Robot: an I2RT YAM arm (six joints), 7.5 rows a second.
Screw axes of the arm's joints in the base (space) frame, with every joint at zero. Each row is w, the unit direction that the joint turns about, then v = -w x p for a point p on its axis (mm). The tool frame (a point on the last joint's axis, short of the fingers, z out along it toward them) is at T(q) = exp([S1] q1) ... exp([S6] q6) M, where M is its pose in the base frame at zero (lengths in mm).
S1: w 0 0 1 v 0 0 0
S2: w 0 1 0 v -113.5 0 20
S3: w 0 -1 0 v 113.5 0 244
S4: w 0 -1 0 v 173.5 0 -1
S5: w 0 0 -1 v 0 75 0
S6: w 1 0 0 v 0 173.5 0
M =
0 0 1 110.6
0 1 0 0
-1 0 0 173.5
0 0 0 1
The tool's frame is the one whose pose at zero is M.
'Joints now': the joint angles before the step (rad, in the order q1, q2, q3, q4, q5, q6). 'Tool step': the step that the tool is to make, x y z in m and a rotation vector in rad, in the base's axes. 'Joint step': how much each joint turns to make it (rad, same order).
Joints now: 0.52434, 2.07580, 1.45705, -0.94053, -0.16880, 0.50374
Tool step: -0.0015, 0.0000, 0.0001, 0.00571, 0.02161, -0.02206
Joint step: 0.00053, -0.00004, -0.00002, -0.01181, -0.01564, 0.02304
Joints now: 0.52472, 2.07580, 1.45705, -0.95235, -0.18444, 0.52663
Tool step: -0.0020, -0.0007, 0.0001, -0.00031, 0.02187, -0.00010
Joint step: 0.00006, -0.00002, -0.00001, -0.01909, -0.01069, 0.00005
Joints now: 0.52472, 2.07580, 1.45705, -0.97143, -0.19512, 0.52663
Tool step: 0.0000, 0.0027, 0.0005, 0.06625, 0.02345, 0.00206
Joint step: -0.00015, 0.00014, 0.00004, 0.01227, -0.06905, -0.00321
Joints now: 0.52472, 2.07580, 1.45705, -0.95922, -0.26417, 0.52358
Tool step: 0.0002, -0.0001, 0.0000, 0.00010, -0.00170, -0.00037
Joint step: -0.00042, -0.00017, -0.00023, 0.00157, 0.00077, -0.00005
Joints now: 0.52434, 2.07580, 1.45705, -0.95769, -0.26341, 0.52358
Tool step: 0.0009, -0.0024, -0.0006, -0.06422, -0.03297, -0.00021
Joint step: -0.00007, -0.00012, -0.00029, -0.00329, 0.07210, 0.00069
